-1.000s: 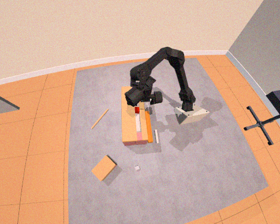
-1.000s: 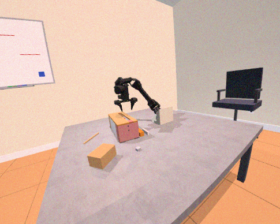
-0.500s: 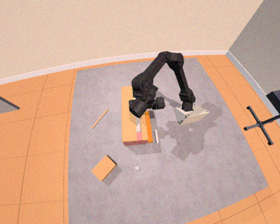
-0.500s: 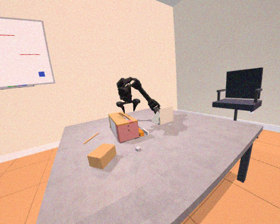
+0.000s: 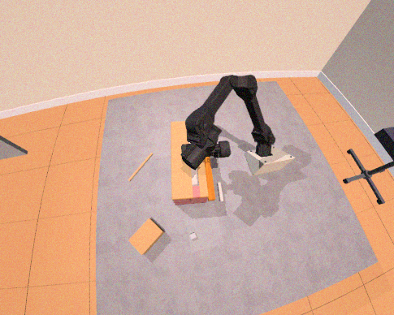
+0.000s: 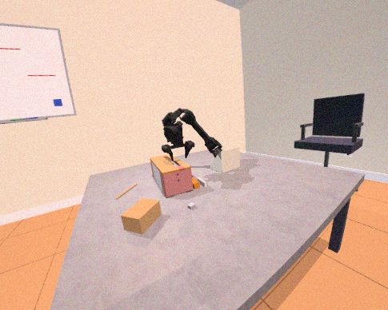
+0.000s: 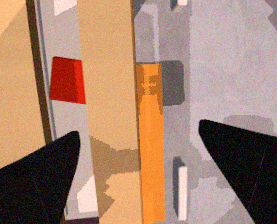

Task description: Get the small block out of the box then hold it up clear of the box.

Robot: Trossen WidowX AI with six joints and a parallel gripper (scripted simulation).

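Right now the box is 30 mm ahead of my gripper tip, 20 mm to the right of it and 70 mm below it. Round my gripper tip: red block 40 mm ahead, 40 mm to the right, 40 mm below; white cube 100 mm ahead, 310 mm to the left, 120 mm below; orange strip 20 mm behind, 60 mm to the left, 110 mm below.
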